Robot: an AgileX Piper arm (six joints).
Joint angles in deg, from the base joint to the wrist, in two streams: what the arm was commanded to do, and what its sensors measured. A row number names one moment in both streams.
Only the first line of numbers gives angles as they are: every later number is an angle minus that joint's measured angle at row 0.
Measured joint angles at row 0: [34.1, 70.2, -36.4, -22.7, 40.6, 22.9]
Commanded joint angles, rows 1 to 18: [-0.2, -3.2, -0.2, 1.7, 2.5, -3.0]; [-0.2, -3.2, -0.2, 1.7, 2.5, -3.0]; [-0.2, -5.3, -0.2, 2.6, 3.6, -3.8]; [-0.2, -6.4, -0.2, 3.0, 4.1, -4.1]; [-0.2, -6.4, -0.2, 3.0, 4.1, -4.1]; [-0.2, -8.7, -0.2, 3.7, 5.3, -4.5]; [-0.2, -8.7, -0.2, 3.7, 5.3, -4.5]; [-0.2, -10.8, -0.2, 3.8, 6.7, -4.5]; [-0.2, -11.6, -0.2, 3.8, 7.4, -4.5]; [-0.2, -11.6, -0.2, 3.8, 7.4, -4.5]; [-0.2, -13.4, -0.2, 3.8, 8.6, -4.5]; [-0.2, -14.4, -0.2, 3.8, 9.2, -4.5]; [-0.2, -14.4, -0.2, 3.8, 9.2, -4.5]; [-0.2, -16.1, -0.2, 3.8, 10.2, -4.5]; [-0.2, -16.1, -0.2, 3.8, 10.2, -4.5]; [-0.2, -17.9, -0.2, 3.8, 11.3, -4.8]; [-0.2, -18.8, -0.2, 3.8, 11.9, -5.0]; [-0.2, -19.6, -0.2, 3.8, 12.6, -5.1]
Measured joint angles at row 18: [0.0, -18.3, 0.0, 4.0, 11.1, -4.0]
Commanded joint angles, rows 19 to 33: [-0.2, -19.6, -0.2, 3.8, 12.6, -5.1]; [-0.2, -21.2, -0.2, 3.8, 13.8, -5.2]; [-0.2, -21.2, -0.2, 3.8, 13.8, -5.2]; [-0.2, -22.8, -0.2, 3.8, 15.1, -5.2]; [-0.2, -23.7, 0.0, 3.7, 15.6, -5.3]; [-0.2, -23.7, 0.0, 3.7, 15.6, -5.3]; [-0.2, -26.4, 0.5, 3.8, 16.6, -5.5]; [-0.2, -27.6, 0.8, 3.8, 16.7, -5.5]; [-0.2, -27.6, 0.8, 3.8, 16.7, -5.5]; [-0.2, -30.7, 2.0, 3.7, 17.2, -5.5]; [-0.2, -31.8, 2.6, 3.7, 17.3, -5.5]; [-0.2, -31.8, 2.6, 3.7, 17.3, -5.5]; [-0.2, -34.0, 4.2, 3.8, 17.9, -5.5]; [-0.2, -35.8, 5.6, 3.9, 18.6, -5.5]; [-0.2, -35.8, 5.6, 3.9, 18.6, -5.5]
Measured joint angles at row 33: [0.0, -33.5, 3.7, 4.0, 17.4, -5.0]
